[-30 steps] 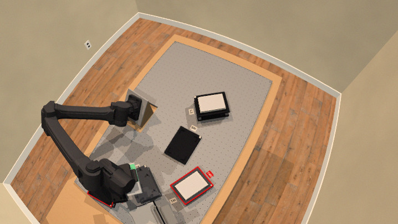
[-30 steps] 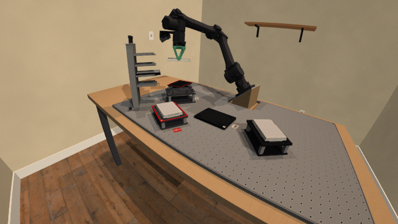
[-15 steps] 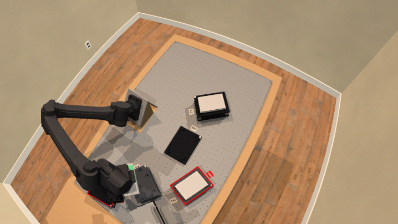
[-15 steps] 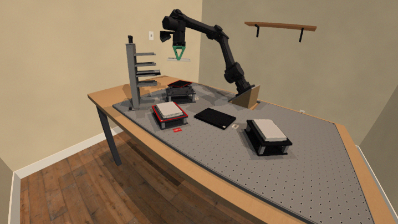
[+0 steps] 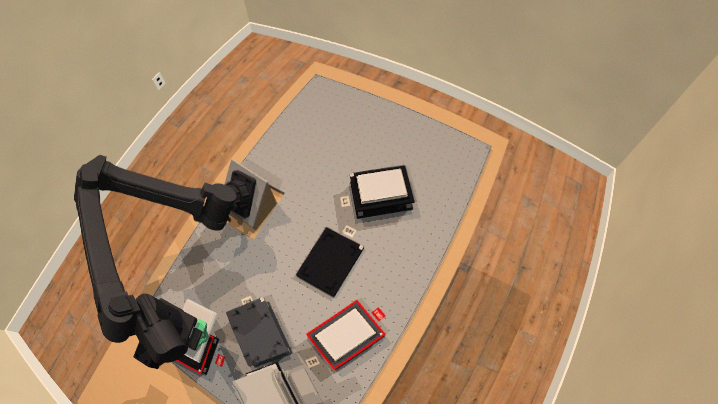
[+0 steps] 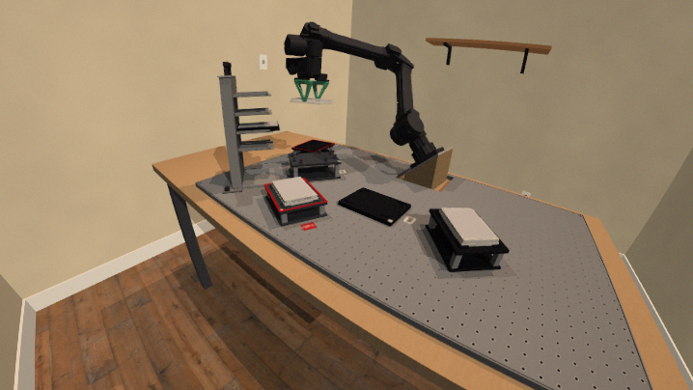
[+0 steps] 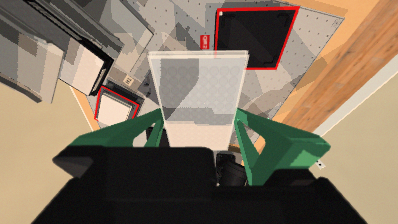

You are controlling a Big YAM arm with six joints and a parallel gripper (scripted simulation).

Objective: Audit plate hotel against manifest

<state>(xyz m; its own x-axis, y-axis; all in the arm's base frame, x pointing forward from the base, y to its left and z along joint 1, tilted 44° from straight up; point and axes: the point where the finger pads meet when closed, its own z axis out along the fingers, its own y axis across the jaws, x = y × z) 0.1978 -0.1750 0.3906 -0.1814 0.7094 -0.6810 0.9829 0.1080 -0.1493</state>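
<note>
Right now the red-edged quarantine nest is 10 cm behind my hand, 8 cm to the right of it and 21 cm below it. The rest, counted from my hand: plate hotel H1: 28 cm ahead, 7 cm to the right, 8 cm below; then dark plate: 21 cm ahead, 2 cm to the right, 7 cm below; then grey regrip nest: 7 cm ahead, 8 cm to the left, 19 cm below.
</note>
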